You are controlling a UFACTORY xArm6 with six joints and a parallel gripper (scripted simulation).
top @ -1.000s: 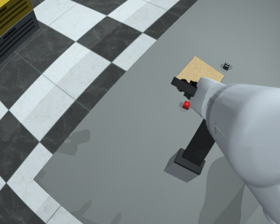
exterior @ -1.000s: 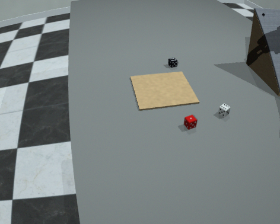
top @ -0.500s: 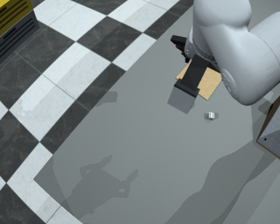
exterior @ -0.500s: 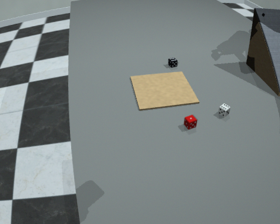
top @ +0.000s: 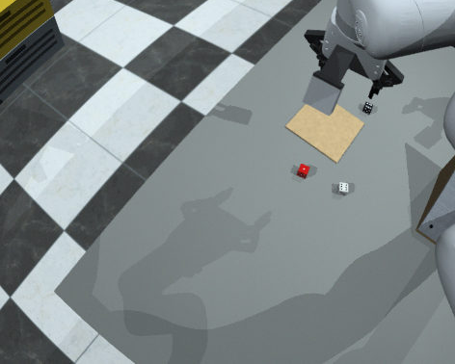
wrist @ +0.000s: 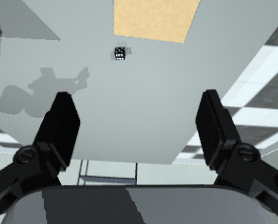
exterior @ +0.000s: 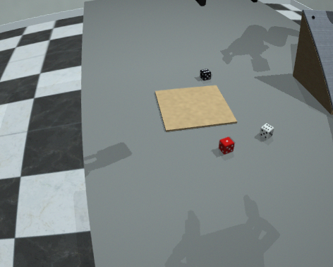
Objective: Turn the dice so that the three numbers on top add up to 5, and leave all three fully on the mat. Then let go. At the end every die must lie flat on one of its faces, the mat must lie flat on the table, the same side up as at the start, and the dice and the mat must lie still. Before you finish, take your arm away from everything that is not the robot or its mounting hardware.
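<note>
My gripper is now 250 mm above the black die, 190 mm to the left of it and 10 mm past it. From my hand the other things lie so: red die 250 mm below, 60 mm to the left; white die 250 mm below, 90 mm behind, 30 mm to the left; tan mat 260 mm below, 80 mm to the right, 40 mm ahead.
</note>
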